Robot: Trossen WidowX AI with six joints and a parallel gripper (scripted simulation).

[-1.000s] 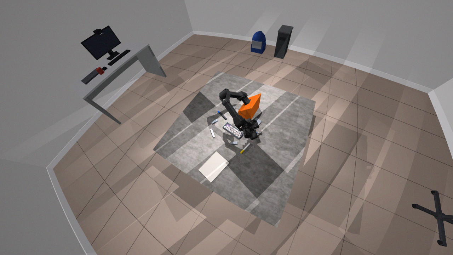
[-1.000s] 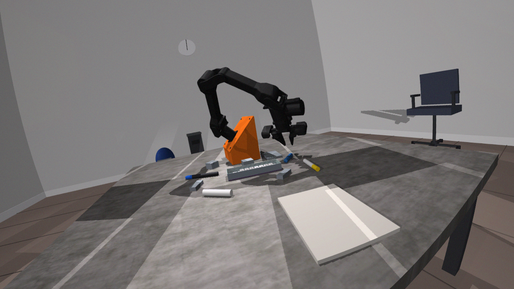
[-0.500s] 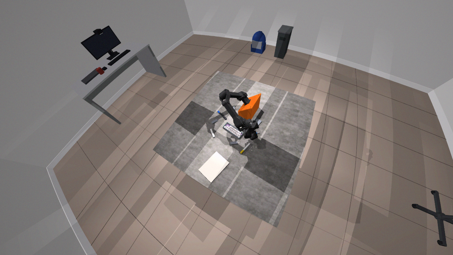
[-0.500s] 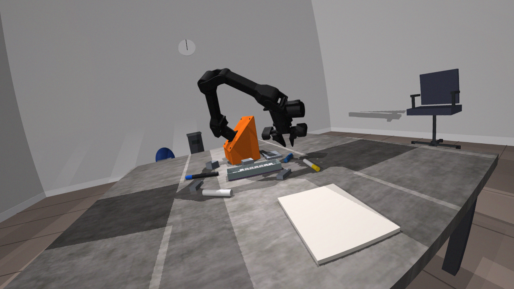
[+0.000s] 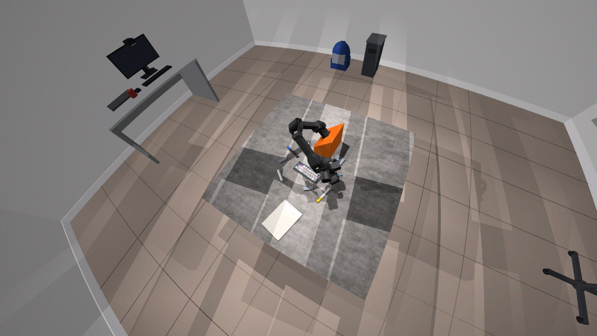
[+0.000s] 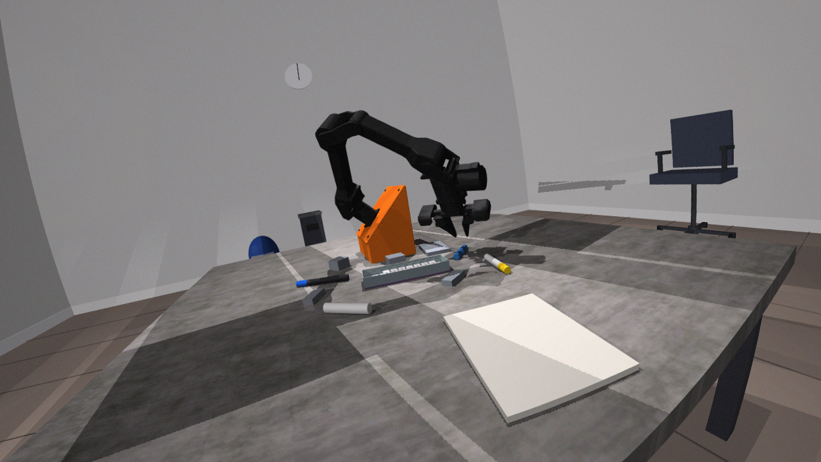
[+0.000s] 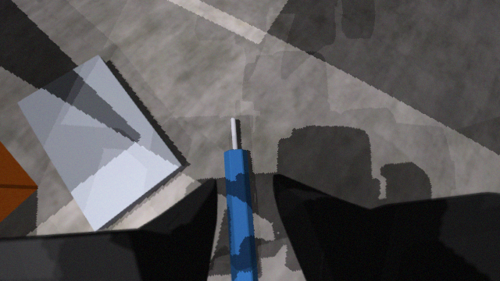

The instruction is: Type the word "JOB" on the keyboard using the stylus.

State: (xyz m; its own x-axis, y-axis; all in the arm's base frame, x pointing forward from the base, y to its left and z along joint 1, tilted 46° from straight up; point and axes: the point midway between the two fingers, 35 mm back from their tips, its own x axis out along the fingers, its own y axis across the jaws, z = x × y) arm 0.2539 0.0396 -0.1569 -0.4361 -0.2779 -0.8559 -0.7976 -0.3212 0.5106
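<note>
My gripper tip is 40 mm above the blue stylus, 10 mm to the right of it and 10 mm past it. The rest, counted from my gripper tip: white cylinder (380 mm to the right, 130 mm ahead, 40 mm below); then yellow-capped marker (170 mm ahead, 40 mm to the right, 40 mm below); then flat grey slab (110 mm behind, 40 mm below, 20 mm to the right).
</note>
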